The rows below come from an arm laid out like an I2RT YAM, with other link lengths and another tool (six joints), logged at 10 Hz.
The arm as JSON. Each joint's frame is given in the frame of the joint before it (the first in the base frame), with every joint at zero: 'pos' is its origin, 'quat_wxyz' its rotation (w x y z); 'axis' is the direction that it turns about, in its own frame. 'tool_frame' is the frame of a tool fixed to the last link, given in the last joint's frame.
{
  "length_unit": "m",
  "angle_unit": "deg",
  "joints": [
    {
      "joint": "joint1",
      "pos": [
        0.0,
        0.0,
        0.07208
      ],
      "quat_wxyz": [
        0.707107,
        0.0,
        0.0,
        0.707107
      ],
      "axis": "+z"
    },
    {
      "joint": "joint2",
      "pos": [
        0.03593,
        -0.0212,
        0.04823
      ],
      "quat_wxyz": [
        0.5,
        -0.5,
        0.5,
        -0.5
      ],
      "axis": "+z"
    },
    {
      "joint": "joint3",
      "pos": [
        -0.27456,
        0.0,
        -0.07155
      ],
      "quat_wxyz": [
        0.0,
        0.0,
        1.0,
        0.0
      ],
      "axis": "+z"
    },
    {
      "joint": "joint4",
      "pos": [
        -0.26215,
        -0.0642,
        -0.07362
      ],
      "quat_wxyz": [
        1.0,
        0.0,
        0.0,
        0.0
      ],
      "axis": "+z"
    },
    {
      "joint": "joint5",
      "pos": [
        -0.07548,
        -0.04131,
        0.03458
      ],
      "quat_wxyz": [
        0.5,
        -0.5,
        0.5,
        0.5
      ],
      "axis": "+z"
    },
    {
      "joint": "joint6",
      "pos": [
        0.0,
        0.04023,
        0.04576
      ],
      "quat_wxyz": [
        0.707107,
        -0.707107,
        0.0,
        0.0
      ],
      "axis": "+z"
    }
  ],
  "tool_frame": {
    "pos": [
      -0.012,
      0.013,
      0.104
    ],
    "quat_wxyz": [
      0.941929,
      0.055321,
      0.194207,
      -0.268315
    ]
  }
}
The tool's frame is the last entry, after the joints.
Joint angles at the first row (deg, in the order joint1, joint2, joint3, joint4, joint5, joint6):
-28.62, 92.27, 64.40, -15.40, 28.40, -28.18
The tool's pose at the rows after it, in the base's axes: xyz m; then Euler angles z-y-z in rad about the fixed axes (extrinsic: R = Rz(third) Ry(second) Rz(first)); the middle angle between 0 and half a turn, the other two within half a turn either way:
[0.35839 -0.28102 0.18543 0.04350 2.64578 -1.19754]
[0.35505 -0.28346 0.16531 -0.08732 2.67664 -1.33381]
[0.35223 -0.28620 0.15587 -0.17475 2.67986 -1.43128]
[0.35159 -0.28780 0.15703 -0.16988 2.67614 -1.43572]
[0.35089 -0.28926 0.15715 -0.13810 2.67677 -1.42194]
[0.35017 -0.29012 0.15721 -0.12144 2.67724 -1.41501]
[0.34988 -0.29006 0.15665 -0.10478 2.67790 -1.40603]
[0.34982 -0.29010 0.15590 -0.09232 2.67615 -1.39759]
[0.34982 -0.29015 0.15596 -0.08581 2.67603 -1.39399]
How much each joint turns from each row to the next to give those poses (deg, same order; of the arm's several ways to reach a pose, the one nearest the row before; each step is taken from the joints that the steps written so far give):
0.00, 2.73, 0.77, -1.18, 2.76, 0.02
-0.02, 2.58, 0.00, -1.09, 1.70, 0.00
-0.05, 1.51, 0.15, -0.50, 1.66, 0.02
-0.13, 0.07, 0.22, -0.09, 0.31, 0.28
-0.17, 0.08, 0.09, 0.04, 0.00, 1.03
-0.13, 0.00, -0.01, 0.02, -0.02, 0.53
0.00, 0.00, -0.13, 0.14, -0.02, 0.54
0.00, 0.00, -0.26, 0.43, -0.01, 0.24
0.00, 0.00, 0.00, 0.02, 0.01, 0.20

